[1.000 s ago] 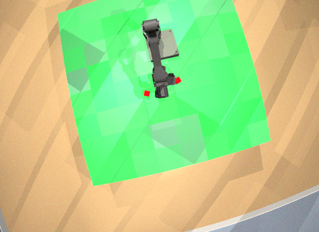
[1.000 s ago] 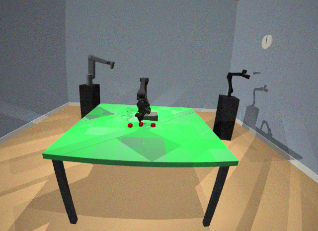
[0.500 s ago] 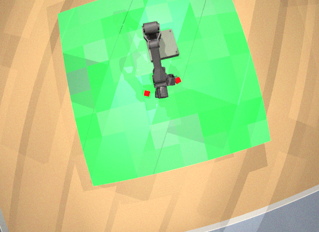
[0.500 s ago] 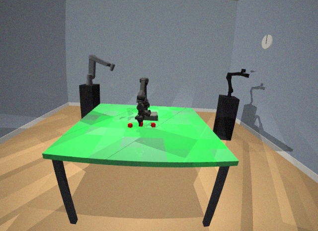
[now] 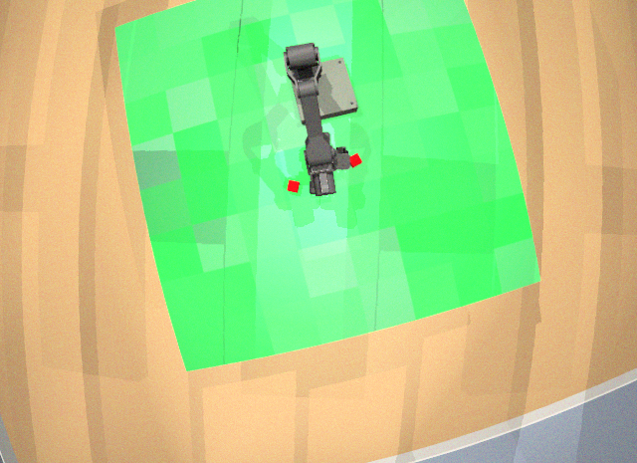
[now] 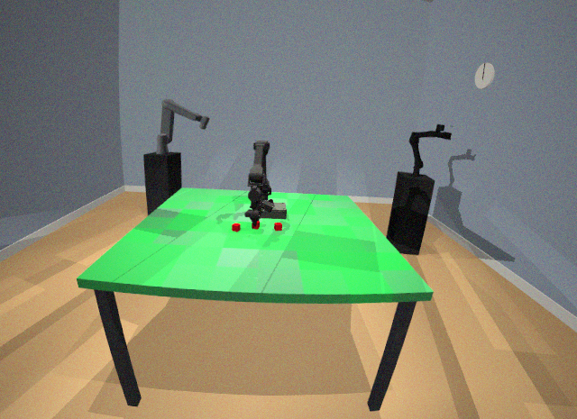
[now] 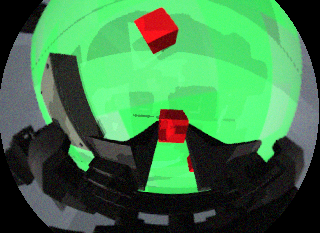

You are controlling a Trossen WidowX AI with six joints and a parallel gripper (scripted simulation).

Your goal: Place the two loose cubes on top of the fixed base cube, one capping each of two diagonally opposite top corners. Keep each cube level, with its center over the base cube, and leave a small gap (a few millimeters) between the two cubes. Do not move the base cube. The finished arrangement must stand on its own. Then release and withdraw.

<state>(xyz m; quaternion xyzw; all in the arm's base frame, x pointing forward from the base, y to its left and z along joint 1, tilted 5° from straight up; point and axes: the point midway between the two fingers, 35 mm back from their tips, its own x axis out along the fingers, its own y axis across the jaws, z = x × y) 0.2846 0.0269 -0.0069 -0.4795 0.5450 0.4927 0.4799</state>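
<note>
The red cube is 6 cm ahead of my gripper tip and 9 cm to the right of it.
</note>
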